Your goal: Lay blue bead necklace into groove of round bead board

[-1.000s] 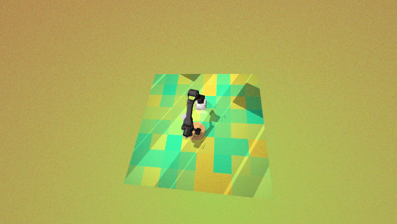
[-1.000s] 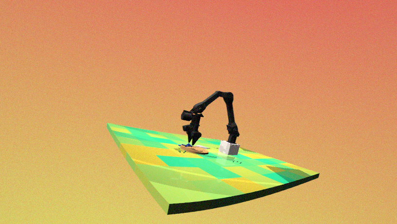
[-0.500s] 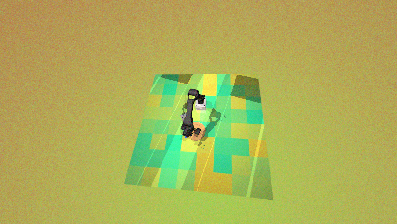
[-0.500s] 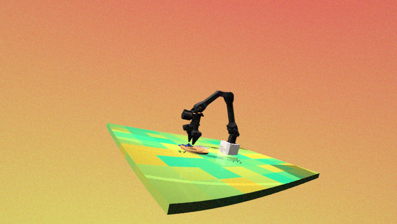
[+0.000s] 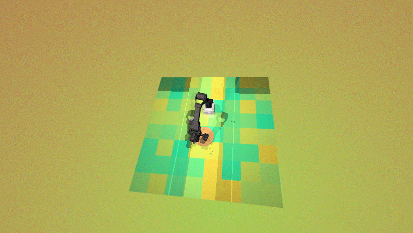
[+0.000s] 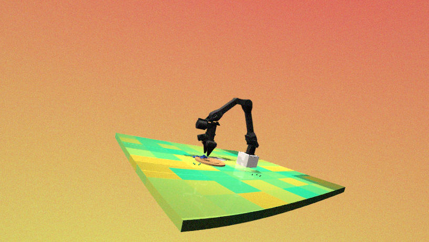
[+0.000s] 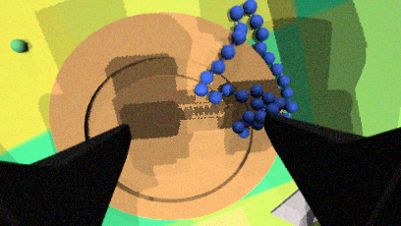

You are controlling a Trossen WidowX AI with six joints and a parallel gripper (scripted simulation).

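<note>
Now: gripper tip 40 mm to the right of the round bead board, 30 mm above it and 20 mm past it. Also, from my gripper tip: flat grey piece: 190 mm behind, 70 mm to the right, 40 mm below.
</note>
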